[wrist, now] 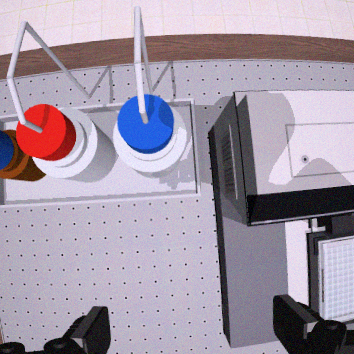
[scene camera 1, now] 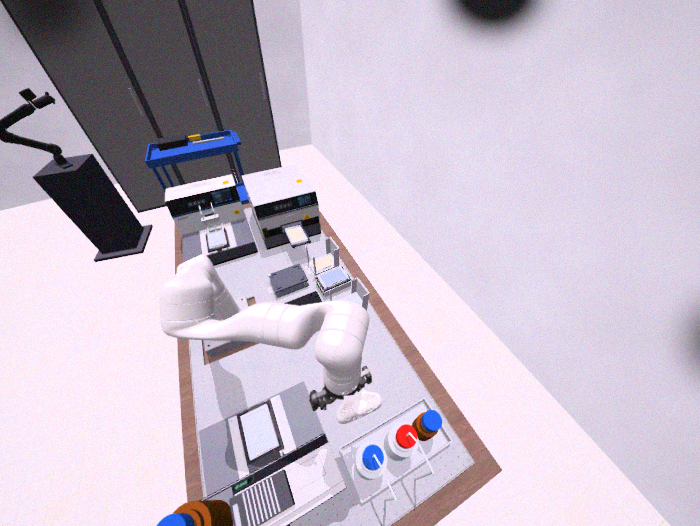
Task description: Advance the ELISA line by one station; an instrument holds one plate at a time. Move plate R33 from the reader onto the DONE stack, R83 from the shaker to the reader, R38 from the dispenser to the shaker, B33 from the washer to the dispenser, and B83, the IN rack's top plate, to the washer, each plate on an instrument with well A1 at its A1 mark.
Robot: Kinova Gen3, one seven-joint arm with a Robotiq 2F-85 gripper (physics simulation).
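Frame: origin at the arm's base, x ahead, y left, z up, level; millimetres.
Seen in the pictures: gripper, fingertip midpoint: (wrist: 191, 319); arm's base, link origin: (scene camera 1: 229, 314).
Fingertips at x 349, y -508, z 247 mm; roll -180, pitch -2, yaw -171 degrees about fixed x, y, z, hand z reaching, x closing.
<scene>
Pixels of each thing's top centre, then the offset from my fingertips to it. "*": a spot on its surface instead. Level surfaces: height alone.
- front instrument's carrier, surface spot: (scene camera 1: 277, 421) * 200 mm back, 53 mm left, 248 mm down
- back right instrument, top centre: (scene camera 1: 277, 183) 46 mm back, 1151 mm left, 34 mm down
- bluish plate, top centre: (scene camera 1: 332, 275) 121 mm ahead, 585 mm left, 235 mm down
- front rack, surface spot: (scene camera 1: 359, 291) * 213 mm ahead, 467 mm left, 242 mm down
- tray, surface height: 304 mm down
- dark grey block, top centre: (scene camera 1: 285, 277) 96 mm back, 654 mm left, 253 mm down
My gripper (scene camera 1: 342, 390) (wrist: 191, 319) is open and empty, between the front instrument and the bottle tray. A pale plate (scene camera 1: 260, 432) (wrist: 340, 280) lies on the front instrument's carrier (scene camera 1: 277, 421), its right part cut off in the wrist view. Another pale plate (scene camera 1: 217, 238) lies on the back left instrument. A cream plate (scene camera 1: 295, 234) lies on the extended tray of the back right instrument (scene camera 1: 285, 195). A cream plate (scene camera 1: 324, 261) stands between the back rack's uprights, and a bluish plate (scene camera 1: 333, 278) lies in front of it. The arm partly hides the front rack (scene camera 1: 359, 291). Labels and A1 marks are unreadable.
A tray (scene camera 1: 350, 486) (wrist: 197, 150) holds a blue-capped white bottle (scene camera 1: 372, 458) (wrist: 146, 122), a red-capped one (scene camera 1: 405, 436) (wrist: 45, 131) and a brown bottle (scene camera 1: 428, 424) (wrist: 15, 162); bent tubes rise there. A dark grey block (scene camera 1: 288, 279) stands mid-table. A blue cart (scene camera 1: 192, 151) stands behind.
</scene>
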